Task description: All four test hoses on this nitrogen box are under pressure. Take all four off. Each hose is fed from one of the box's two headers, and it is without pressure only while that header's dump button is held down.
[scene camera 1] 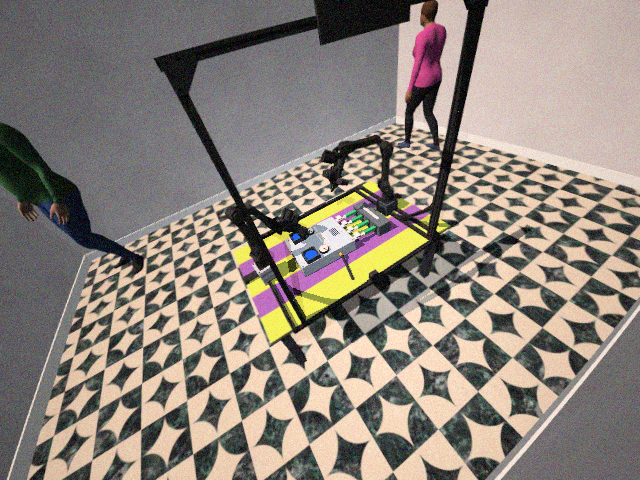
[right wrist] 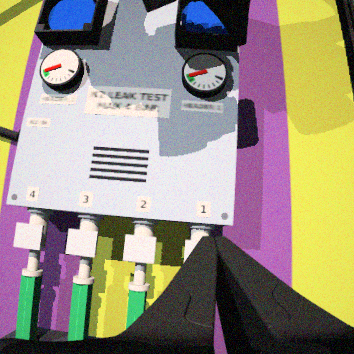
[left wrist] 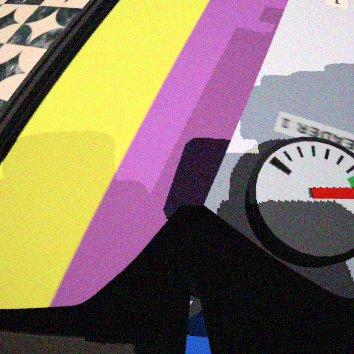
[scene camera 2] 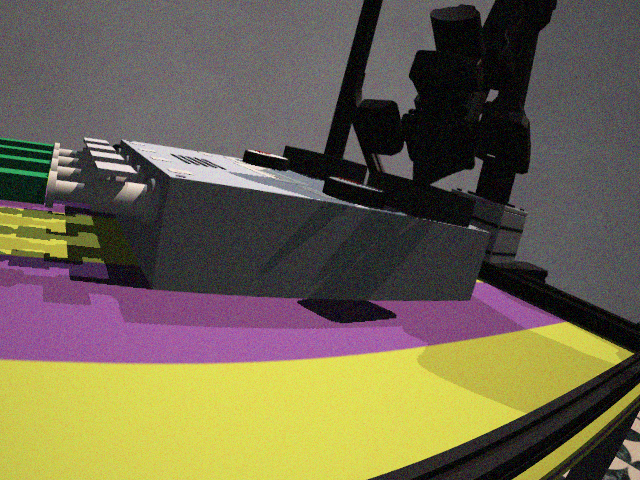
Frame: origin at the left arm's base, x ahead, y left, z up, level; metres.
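Where they show: left gripper, fingertip midpoint: [scene camera 1: 301, 227] [right wrist: 241, 44] [left wrist: 190, 216] [scene camera 2: 417, 183]; right gripper, fingertip midpoint: [scene camera 1: 331, 191] [right wrist: 211, 246]; left arm's base at its link origin: [scene camera 1: 262, 264] [scene camera 2: 491, 200]; right arm's base at its link origin: [scene camera 1: 386, 200].
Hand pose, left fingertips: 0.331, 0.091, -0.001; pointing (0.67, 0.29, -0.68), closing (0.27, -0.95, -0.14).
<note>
Each offset is from my left fingertips to the top centre of the thing, as dx, dy, dz. "*": to the spot under its first point. Level surfaces: height alone.
The grey nitrogen box [scene camera 1: 328, 240] [scene camera 2: 294, 238] [right wrist: 126, 140] lies on the yellow and purple table {dz -0.110} [scene camera 1: 366, 267]. Green hoses {* +0.309, -0.229, -0.047} [scene camera 1: 362, 224] with white couplings sit on ports 4 {* +0.215, -0.277, -0.033} [right wrist: 28, 236], 3 [right wrist: 81, 242] and 2 {* +0.235, -0.139, -0.033} [right wrist: 139, 248]. Hose 1's coupling {+0.246, -0.071, -0.033} [right wrist: 191, 246] is partly hidden behind my right gripper [right wrist: 215, 240] [scene camera 1: 337, 183], which is shut and hangs above the table. My left gripper [left wrist: 190, 216] [scene camera 2: 437, 176] [scene camera 1: 294, 228] is shut, its tips at the header 1 blue dump button {-0.058, -0.035, -0.014} [left wrist: 197, 337] [right wrist: 200, 15]. The other button {-0.087, -0.222, -0.014} [right wrist: 70, 14] is bare. The needles of both gauges [right wrist: 61, 70] [right wrist: 204, 74] lie near the green mark.
Black frame posts [scene camera 1: 456, 119] [scene camera 1: 218, 157] stand at the table's corners. A dark block {* +0.382, -0.270, -0.030} [scene camera 1: 375, 219] takes the hoses' far ends. A black line {* +0.051, -0.359, -0.096} [right wrist: 7, 133] enters the box's side. A person in pink [scene camera 1: 425, 71] walks at the back right.
</note>
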